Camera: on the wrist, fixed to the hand. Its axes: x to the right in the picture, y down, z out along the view.
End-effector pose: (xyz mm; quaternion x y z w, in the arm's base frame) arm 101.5 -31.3 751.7 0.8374 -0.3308 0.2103 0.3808
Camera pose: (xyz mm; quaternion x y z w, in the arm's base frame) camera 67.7 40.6 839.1 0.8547 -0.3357 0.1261 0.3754
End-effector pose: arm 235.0 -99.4 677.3 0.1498 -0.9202 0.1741 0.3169
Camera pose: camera 282.0 -23.4 754.6 0.1871 -0.9397 0.1351 0.2525
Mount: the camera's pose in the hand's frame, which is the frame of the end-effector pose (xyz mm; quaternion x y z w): 1.1 32.4 -113.6 -0.0178 -0.0778 -0.0325 0.9963
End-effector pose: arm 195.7 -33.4 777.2 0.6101 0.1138 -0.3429 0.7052
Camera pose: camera 246.0 73.5 775.8 0.5649 0.0844 -0.4100 0.7111
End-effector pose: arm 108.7 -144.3 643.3 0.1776 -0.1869 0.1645 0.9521
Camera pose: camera 131.2 -70.0 554.2 0.1789 -0.2574 0.1158 0.9425
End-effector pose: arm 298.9 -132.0 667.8 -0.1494 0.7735 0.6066 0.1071
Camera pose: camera 287.9 -235.2 724.2 -0.1287 0.7466 0.6262 0.1839
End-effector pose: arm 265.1 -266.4 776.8 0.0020 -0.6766 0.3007 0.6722
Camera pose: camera 355.0 -192.9 755.1 0.0354 -0.7316 0.2655 0.6268
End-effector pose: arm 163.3 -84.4 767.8 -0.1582 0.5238 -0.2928 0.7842
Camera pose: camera 69.3 -53.2 703.4 -0.2114 0.4609 -0.2956 0.8097
